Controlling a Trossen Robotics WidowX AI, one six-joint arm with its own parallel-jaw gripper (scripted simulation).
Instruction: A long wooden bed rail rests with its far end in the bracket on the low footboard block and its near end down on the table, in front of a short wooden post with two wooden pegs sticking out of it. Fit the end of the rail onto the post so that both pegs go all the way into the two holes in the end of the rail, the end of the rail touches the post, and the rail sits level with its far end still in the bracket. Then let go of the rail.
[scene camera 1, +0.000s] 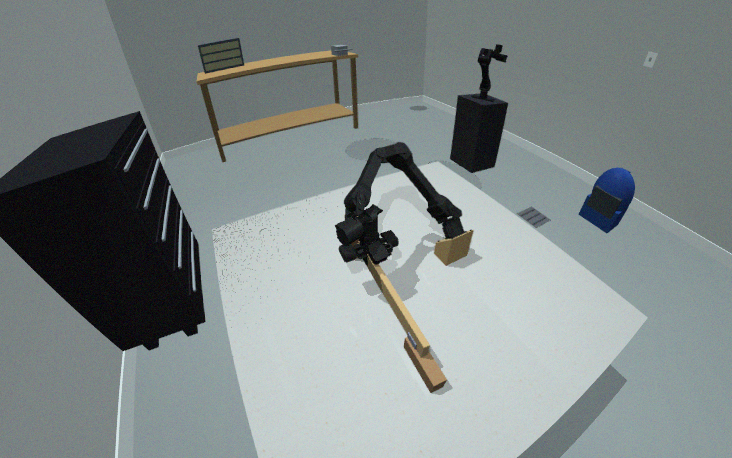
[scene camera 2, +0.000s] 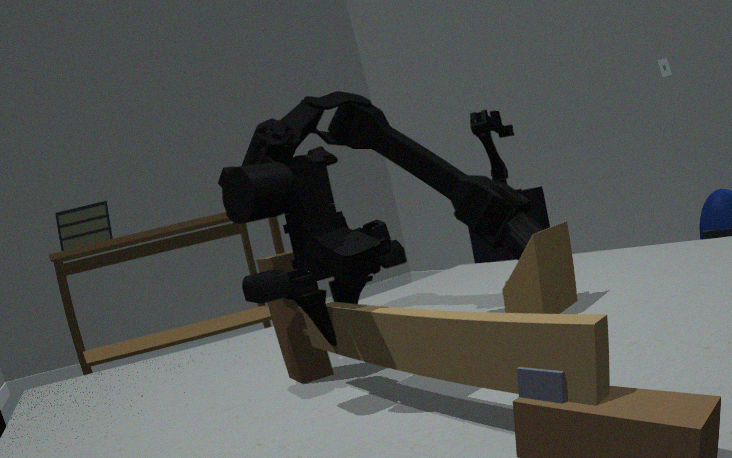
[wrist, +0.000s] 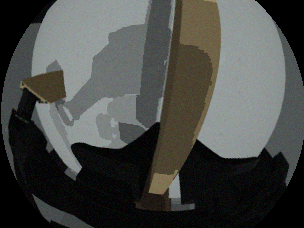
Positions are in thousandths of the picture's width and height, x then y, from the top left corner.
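Labels:
The gripper is visible in the wrist view (551, 559), and it appears as well in scene camera 2 (467, 748) and scene camera 1 (505, 575).

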